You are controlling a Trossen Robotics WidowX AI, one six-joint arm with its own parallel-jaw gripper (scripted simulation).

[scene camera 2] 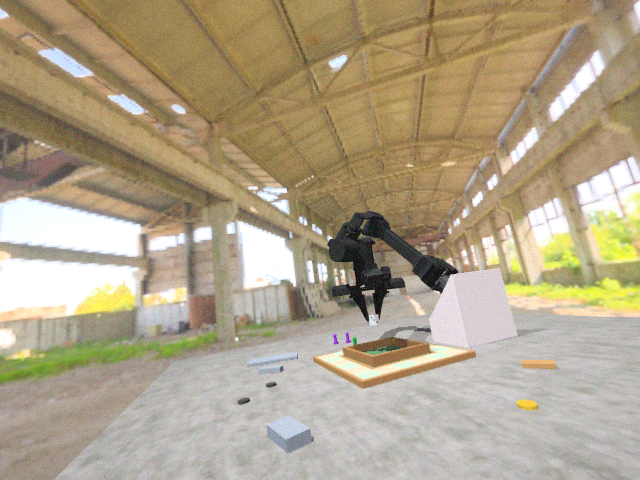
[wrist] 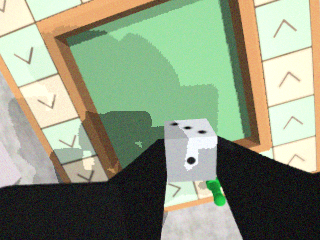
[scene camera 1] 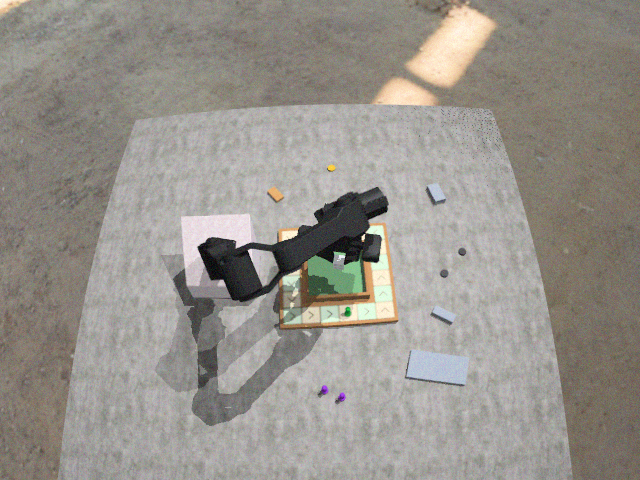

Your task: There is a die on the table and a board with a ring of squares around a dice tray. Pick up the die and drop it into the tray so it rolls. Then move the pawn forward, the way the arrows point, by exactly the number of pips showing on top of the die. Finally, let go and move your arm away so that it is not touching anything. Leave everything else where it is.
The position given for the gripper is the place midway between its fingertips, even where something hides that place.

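Green dice tray (scene camera 1: 323,280), (wrist: 140,70). White die (wrist: 191,145), carried by the gripper (scene camera 2: 373,320). Gripper also at (wrist: 187,145), (scene camera 1: 339,262).
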